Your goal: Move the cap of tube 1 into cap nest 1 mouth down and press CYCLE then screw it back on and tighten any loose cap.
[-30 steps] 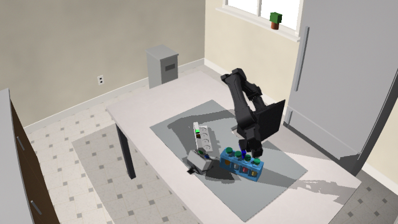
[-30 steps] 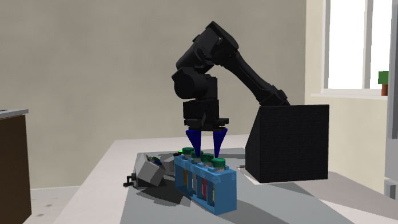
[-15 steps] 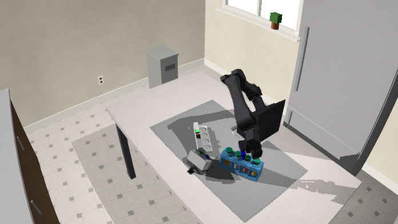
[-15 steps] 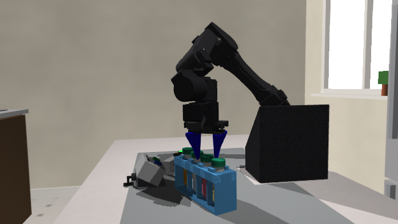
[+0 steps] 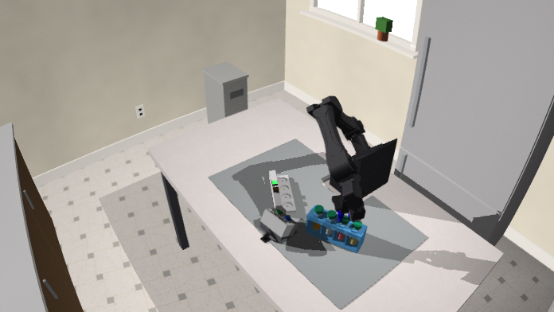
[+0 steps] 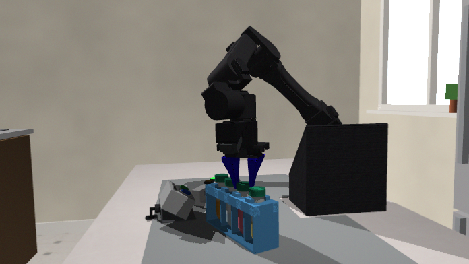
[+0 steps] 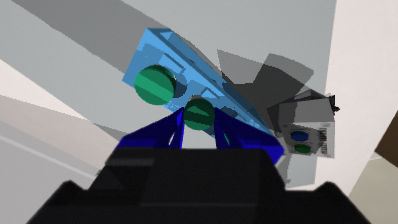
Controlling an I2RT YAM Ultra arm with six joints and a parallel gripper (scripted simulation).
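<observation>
Right now my hand is 20 mm past the green cap and 50 mm to the right of it. Also, from my hand: blue key: 130 mm ahead, 160 mm to the right, 50 mm below; green key: 140 mm ahead, 210 mm to the right, 50 mm below; grey key box: 150 mm ahead, 180 mm to the right, 60 mm below.
</observation>
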